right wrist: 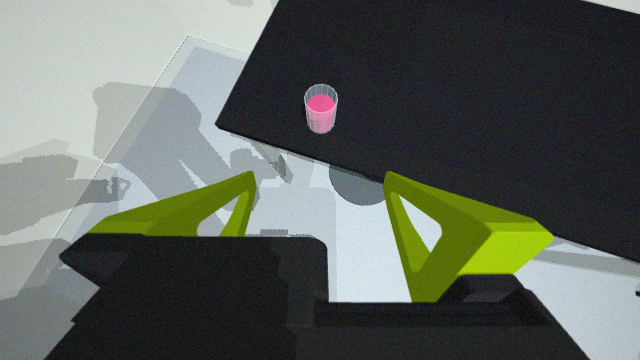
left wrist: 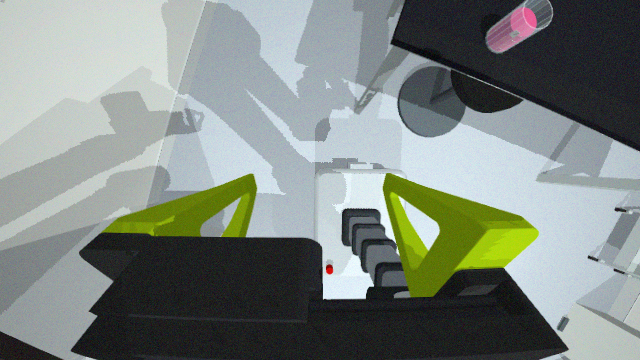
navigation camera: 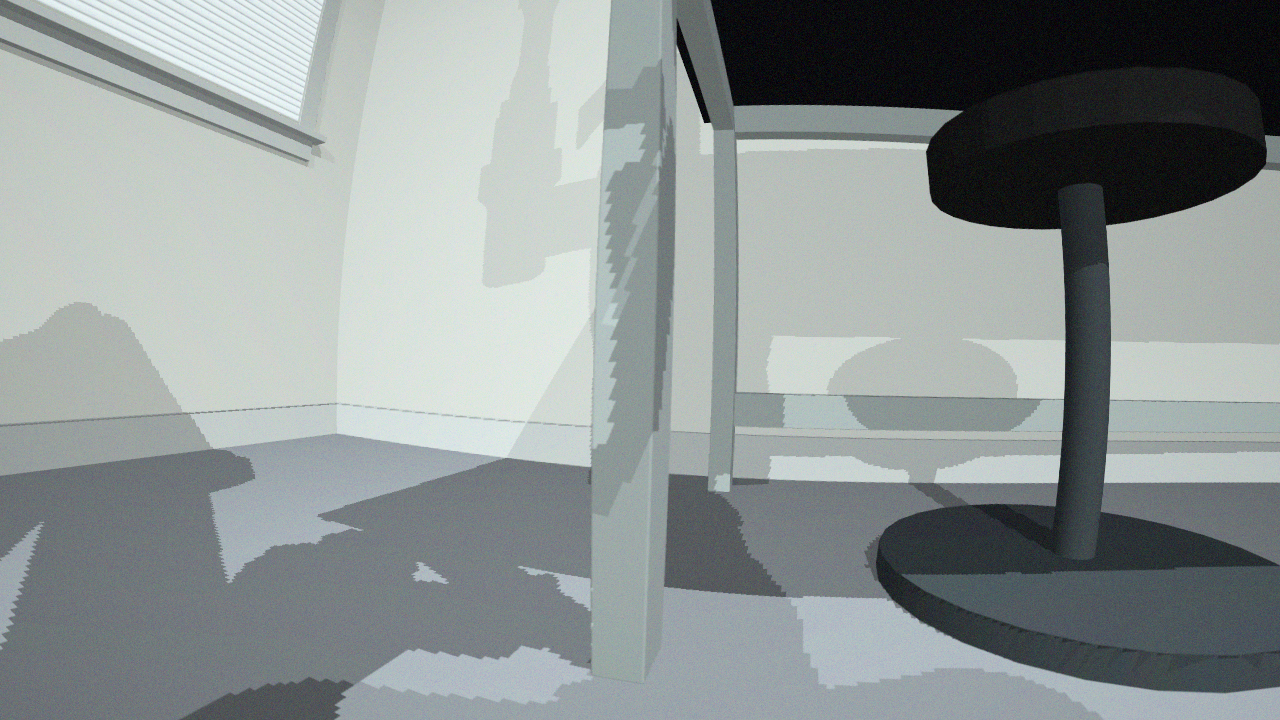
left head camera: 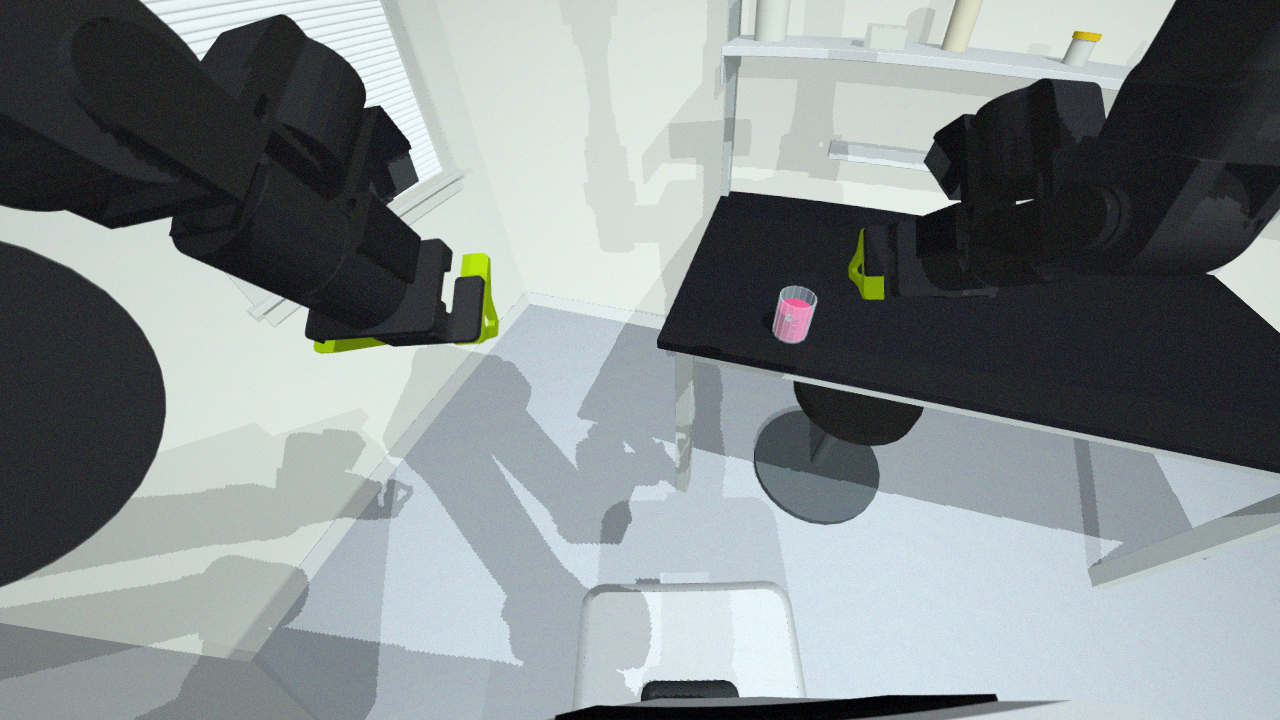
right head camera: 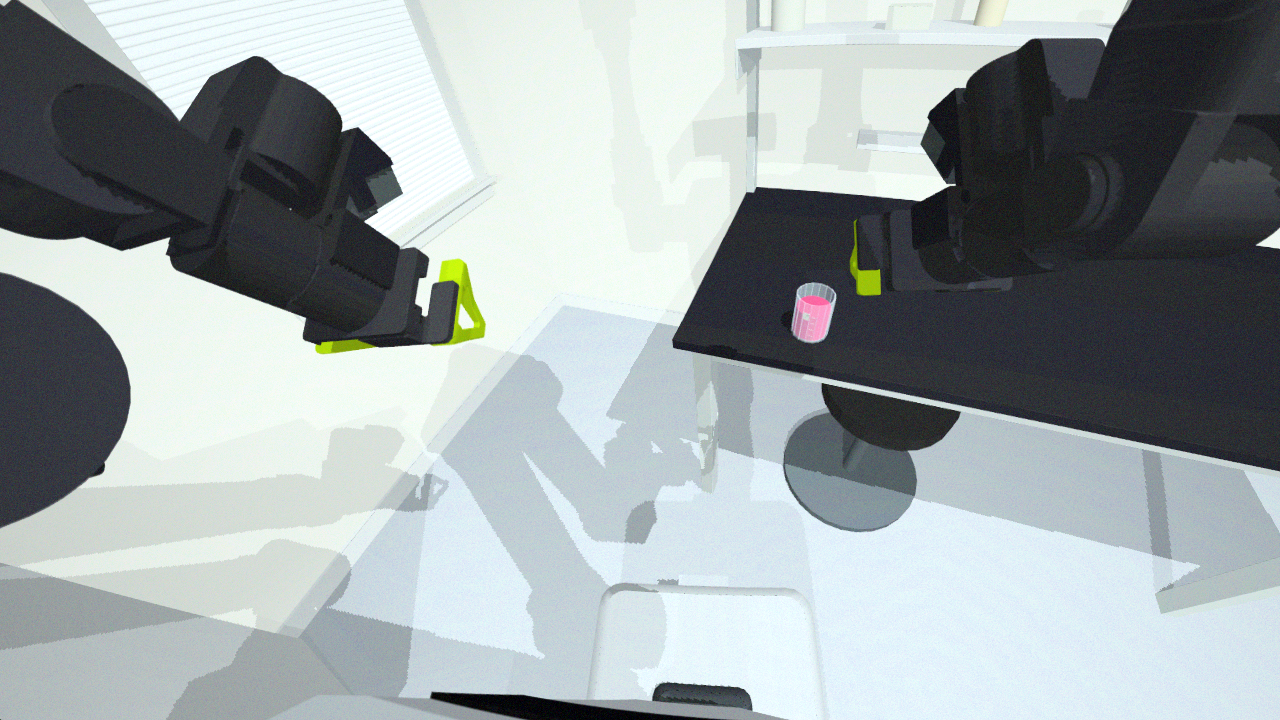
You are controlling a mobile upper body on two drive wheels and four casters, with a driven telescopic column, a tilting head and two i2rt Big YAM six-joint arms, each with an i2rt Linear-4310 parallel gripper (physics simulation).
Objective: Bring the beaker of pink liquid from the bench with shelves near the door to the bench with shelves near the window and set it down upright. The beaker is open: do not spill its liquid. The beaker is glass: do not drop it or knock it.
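The glass beaker (left head camera: 793,317) (right head camera: 813,316) (left wrist: 512,30) (right wrist: 321,112) of pink liquid stands upright near the left end and front edge of a black bench (left head camera: 1029,358) (right head camera: 1029,340) (left wrist: 575,75) (right wrist: 450,100) with a shelf above. A window is on the adjoining wall. My right gripper (left head camera: 926,282) (right head camera: 930,277) (right wrist: 319,178) is open and empty, raised and apart from the beaker, to its right in the head views. Its far finger is hidden there. My left gripper (left head camera: 411,324) (right head camera: 398,317) (left wrist: 319,180) is open and empty, left of the bench.
The wall shelf (left head camera: 832,51) (right head camera: 841,38) holds containers. A stool (left head camera: 816,465) (right head camera: 850,470) (left wrist: 431,102) (navigation camera: 1084,358) stands partly under the bench. A bench leg (navigation camera: 631,376) rises at the bench's left front. The blinds (left head camera: 393,98) (right head camera: 420,107) (navigation camera: 268,53) are at left.
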